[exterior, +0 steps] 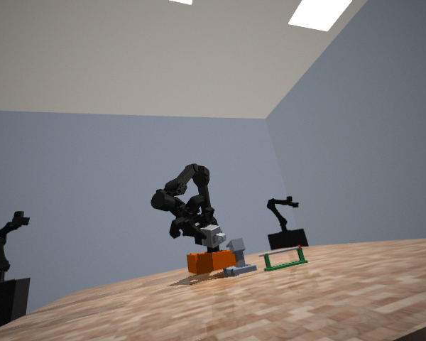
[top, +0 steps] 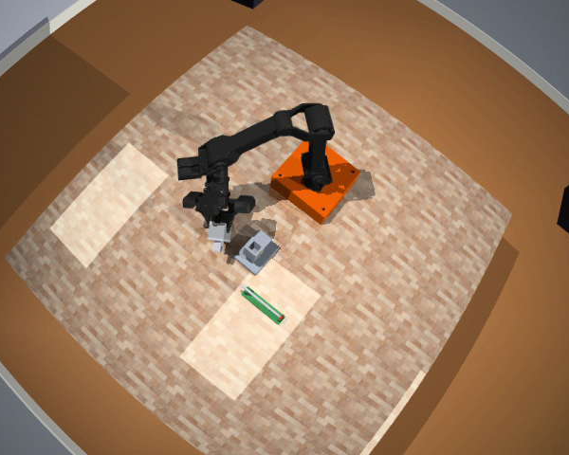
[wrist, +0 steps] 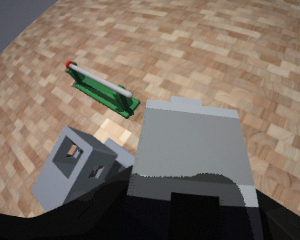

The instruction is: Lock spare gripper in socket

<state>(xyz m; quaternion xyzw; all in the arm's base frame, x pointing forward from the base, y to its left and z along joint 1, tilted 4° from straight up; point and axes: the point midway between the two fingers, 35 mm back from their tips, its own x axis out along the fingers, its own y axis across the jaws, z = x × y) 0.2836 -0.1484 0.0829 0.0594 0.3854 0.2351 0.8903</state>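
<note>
Right now my gripper tip is 80 mm short of the green rack, 200 mm to the right of it and 100 mm above it. Also, from my gripper tip: spare gripper right at my gripper tip; grey mount 30 mm behind, 100 mm to the left, 80 mm below.
</note>
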